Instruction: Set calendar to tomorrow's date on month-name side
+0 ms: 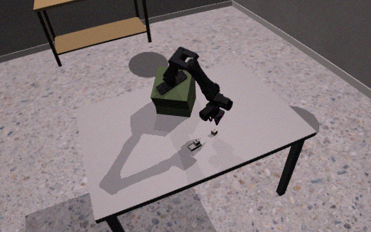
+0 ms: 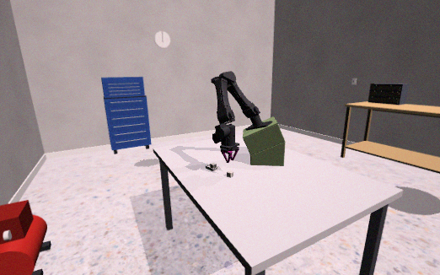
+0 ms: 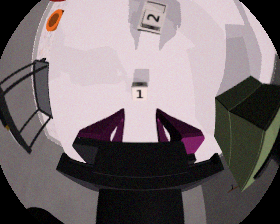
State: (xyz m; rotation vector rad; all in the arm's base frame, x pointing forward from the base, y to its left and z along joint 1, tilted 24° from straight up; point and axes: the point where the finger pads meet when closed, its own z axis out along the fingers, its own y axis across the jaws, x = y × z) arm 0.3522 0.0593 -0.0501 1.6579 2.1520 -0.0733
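My gripper is now 80 mm above the white cube. Also, from my hand: calendar tray 10 mm ahead, 160 mm to the right, 90 mm below.
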